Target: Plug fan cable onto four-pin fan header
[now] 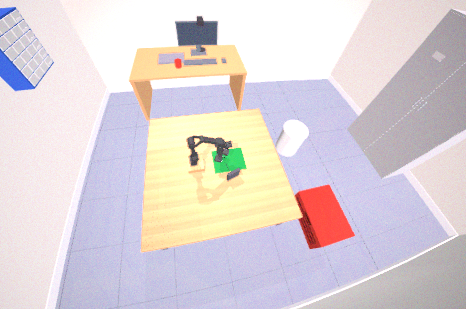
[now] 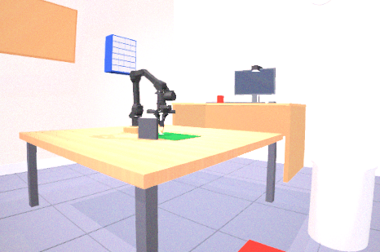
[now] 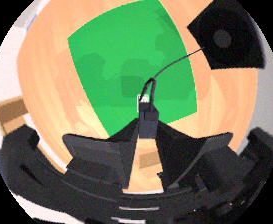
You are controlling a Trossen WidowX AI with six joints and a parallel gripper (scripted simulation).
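My gripper tip is 9 cm short of the green board, 2 cm to the left of it and 8 cm above it. Round my gripper tip: small dark plug (1 cm ahead, 1 cm above); dark fan (8 cm ahead, 19 cm to the right, 1 cm below).
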